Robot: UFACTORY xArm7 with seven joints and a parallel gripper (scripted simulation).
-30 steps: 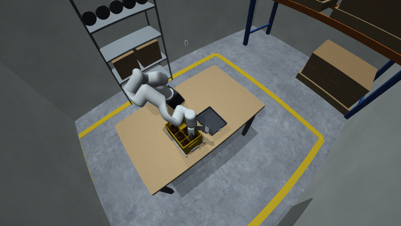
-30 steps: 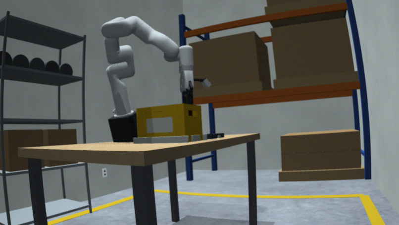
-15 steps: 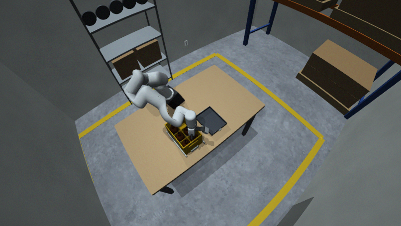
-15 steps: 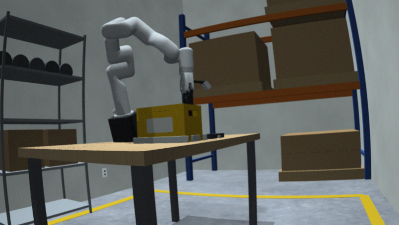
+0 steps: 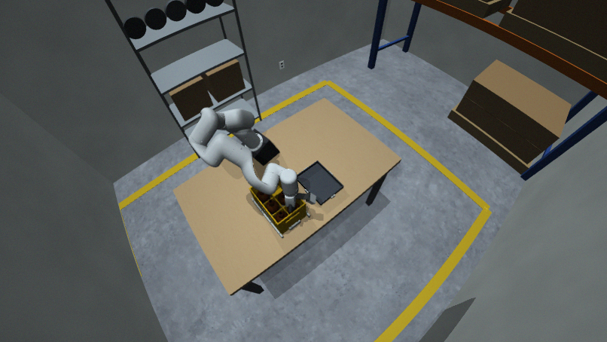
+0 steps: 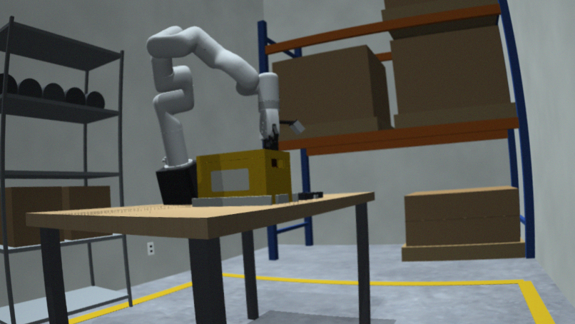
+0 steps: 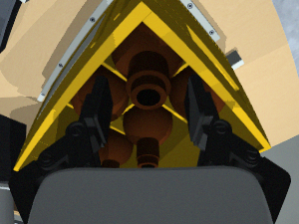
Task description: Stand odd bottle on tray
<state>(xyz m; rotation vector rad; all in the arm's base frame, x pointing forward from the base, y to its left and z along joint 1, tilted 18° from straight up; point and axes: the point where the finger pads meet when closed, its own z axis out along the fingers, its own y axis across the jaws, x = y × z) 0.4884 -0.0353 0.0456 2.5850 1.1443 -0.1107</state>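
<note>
My gripper is now 80 mm above the bottle. Round my hand: tray 250 mm to the left, 160 mm below, 80 mm behind; then crate 90 mm below, 90 mm behind, 50 mm to the right.
</note>
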